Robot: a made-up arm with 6 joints. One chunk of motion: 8 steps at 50 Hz.
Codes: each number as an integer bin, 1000 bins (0 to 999) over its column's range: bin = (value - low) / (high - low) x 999, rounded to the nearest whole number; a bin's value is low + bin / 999 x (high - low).
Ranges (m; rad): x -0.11..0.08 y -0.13..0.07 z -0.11..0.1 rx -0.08..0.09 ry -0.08..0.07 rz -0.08..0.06
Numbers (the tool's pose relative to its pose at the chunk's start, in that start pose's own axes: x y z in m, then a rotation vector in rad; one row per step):
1: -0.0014 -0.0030 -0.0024 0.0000 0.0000 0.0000
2: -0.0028 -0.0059 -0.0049 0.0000 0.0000 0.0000
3: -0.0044 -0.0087 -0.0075 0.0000 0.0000 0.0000
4: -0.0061 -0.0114 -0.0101 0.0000 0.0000 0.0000
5: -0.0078 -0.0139 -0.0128 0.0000 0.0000 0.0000
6: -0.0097 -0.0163 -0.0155 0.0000 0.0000 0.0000
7: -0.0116 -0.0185 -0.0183 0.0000 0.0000 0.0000
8: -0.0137 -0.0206 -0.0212 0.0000 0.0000 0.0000
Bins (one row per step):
1: 571 634 512 470 533 571
2: 564 620 500 470 533 571
3: 555 606 488 470 533 571
4: 546 592 475 470 533 571
5: 537 580 462 470 533 571
6: 527 568 450 470 533 571
7: 517 557 436 470 533 571
8: 506 546 422 470 533 571

